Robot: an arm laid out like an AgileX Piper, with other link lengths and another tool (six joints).
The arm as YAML. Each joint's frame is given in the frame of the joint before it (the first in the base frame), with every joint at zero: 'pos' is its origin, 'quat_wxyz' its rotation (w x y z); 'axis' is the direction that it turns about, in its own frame. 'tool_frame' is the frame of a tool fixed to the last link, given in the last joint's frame.
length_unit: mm
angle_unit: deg
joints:
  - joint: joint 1
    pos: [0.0, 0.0, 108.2]
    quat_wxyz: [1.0, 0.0, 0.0, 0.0]
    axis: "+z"
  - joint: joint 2
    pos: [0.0, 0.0, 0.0]
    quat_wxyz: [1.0, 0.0, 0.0, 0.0]
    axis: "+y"
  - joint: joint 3
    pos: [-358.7, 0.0, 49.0]
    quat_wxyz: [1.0, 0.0, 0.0, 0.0]
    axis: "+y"
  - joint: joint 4
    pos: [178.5, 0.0, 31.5]
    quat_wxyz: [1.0, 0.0, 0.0, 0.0]
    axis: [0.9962, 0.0, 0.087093]
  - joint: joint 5
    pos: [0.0, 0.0, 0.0]
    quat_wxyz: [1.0, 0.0, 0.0, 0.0]
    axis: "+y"
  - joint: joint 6
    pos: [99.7, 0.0, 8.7]
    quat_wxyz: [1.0, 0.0, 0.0, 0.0]
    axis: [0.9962, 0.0, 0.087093]
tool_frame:
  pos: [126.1, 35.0, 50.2]
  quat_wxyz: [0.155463, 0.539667, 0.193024, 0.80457]
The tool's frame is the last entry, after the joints.
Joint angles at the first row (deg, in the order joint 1, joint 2, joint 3, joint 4, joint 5, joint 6):
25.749 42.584 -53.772 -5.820 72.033 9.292
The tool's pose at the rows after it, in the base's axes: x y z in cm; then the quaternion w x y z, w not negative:
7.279, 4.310, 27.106, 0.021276, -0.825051, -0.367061, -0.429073
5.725, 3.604, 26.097, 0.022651, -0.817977, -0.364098, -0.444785
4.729, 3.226, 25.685, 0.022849, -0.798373, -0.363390, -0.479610
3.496, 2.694, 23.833, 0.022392, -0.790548, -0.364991, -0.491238
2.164, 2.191, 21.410, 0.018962, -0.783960, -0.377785, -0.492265
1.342, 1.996, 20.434, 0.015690, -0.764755, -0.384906, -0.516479
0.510, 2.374, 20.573, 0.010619, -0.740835, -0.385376, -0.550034
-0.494, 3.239, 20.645, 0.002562, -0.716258, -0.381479, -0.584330
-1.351, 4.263, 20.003, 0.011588, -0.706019, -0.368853, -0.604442
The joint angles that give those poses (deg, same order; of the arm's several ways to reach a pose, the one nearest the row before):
25.748 38.229 -50.310 -5.820 72.386 9.311
25.751 33.534 -47.462 -5.721 72.225 9.314
25.750 28.574 -44.671 -5.720 69.818 8.735
25.747 23.873 -40.375 -5.718 68.649 8.315
25.750 19.323 -36.002 -5.720 68.515 6.631
25.647 14.654 -33.581 -5.607 67.354 4.946
23.667 10.425 -33.230 -4.092 66.388 1.914
20.090 5.958 -32.747 -1.259 65.321 -2.047
17.456 2.272 -31.215 2.216 64.855 -3.473

